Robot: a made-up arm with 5 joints.
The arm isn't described. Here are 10 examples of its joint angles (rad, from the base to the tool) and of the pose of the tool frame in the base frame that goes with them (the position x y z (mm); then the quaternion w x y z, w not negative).
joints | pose
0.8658 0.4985 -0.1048 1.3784 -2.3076 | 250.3 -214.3 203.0 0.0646 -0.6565 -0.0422 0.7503
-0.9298 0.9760 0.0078 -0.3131 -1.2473 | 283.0 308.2 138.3 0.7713 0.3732 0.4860 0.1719
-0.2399 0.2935 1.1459 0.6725 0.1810 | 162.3 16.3 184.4 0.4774 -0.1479 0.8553 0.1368
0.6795 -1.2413 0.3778 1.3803 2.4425 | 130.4 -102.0 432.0 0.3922 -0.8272 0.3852 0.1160
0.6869 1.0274 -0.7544 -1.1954 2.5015 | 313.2 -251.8 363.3 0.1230 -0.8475 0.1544 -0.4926
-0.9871 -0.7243 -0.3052 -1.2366 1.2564 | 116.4 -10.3 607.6 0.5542 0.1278 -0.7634 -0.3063
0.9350 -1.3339 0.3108 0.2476 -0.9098 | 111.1 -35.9 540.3 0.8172 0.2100 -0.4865 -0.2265
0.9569 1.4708 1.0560 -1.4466 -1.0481 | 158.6 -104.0 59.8 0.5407 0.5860 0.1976 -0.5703
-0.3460 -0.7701 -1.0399 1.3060 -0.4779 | 137.7 36.6 571.4 0.9167 0.2675 -0.1992 0.2201
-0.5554 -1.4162 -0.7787 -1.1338 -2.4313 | -132.9 -127.1 389.2 0.2872 -0.0107 0.3570 -0.8888
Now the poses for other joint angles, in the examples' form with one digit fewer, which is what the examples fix.
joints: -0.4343 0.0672 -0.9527 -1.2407 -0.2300
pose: 213 72 601 0.450 0.242 -0.836 0.202
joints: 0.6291 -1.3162 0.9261 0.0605 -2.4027
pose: 167 -72 481 0.386 0.856 -0.341 0.035
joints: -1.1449 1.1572 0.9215 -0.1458 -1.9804
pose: 131 139 53 0.635 0.155 0.637 -0.410
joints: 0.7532 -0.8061 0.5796 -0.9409 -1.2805
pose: 174 -75 543 0.743 0.301 -0.594 0.060
